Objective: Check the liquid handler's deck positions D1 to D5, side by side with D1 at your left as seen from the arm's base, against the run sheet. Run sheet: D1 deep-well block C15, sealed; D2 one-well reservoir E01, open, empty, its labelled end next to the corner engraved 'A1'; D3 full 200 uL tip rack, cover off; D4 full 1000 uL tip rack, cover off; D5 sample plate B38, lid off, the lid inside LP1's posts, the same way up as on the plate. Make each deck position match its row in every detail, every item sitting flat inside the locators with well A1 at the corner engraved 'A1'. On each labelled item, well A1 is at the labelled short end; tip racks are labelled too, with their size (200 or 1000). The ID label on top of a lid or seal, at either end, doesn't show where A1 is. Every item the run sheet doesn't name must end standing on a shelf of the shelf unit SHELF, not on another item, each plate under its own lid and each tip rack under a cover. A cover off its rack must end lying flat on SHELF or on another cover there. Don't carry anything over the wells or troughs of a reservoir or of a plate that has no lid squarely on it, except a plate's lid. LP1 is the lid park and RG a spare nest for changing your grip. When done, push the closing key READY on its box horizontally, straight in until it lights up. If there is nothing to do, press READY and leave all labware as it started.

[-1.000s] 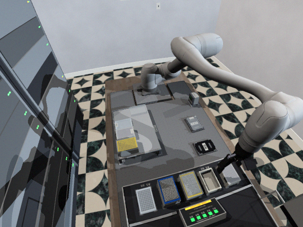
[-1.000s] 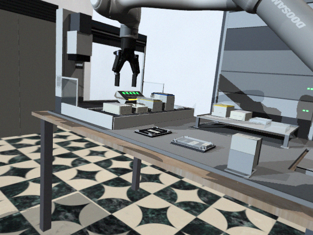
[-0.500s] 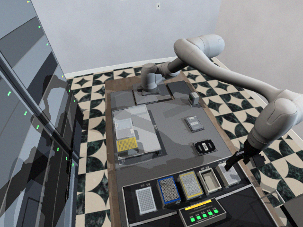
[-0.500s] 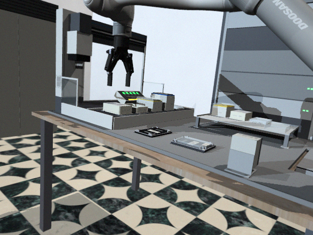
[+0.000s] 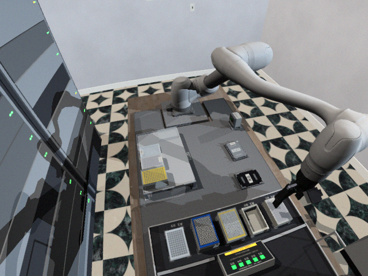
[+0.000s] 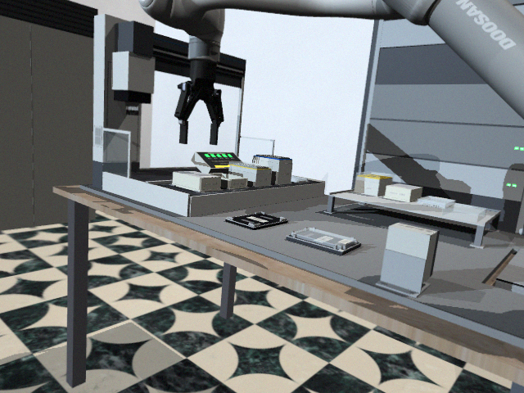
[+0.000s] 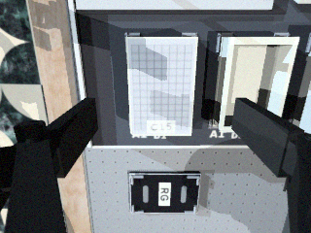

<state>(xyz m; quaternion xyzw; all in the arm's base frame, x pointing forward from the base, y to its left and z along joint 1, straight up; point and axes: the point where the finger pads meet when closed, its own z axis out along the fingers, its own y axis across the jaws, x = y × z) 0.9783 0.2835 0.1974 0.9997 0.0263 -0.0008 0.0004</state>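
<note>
The clear tip rack cover lies 1 cm ahead of my hand, 25 cm to the right of it and 9 cm below it. Round my hand: RG nest (24 cm behind, 2 cm to the right, 20 cm below); then blue-rimmed tip rack (1 cm ahead, 38 cm to the right, 8 cm below); then one-well reservoir (1 cm ahead, 12 cm to the right, 14 cm below).
</note>
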